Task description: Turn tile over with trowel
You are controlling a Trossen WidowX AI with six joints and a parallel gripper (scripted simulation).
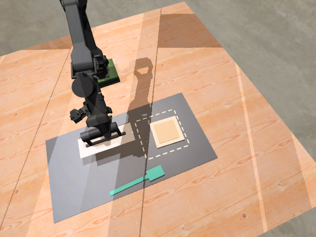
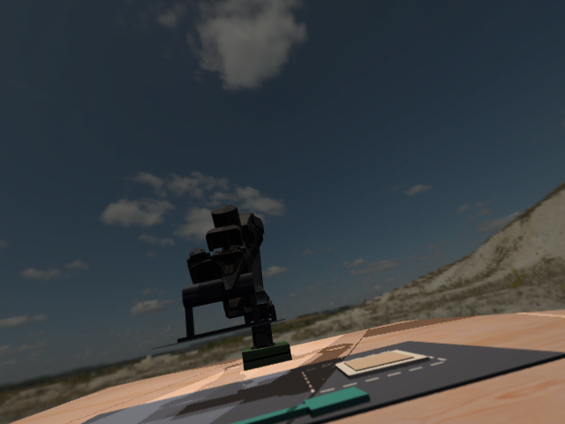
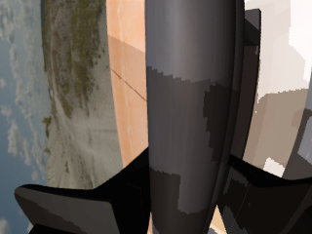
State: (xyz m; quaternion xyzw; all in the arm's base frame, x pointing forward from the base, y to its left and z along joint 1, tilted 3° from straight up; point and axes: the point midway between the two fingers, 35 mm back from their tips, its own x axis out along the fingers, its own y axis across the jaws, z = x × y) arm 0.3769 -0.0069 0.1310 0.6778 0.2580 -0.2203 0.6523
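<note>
Right now the flat teal tool is 13 cm ahead of my gripper tip, 7 cm to the left of it and 14 cm below it. The rest, counted from my gripper tip: tile (3 cm behind, 21 cm to the left, 14 cm below); grey mat (1 cm behind, 3 cm to the left, 16 cm below).
</note>
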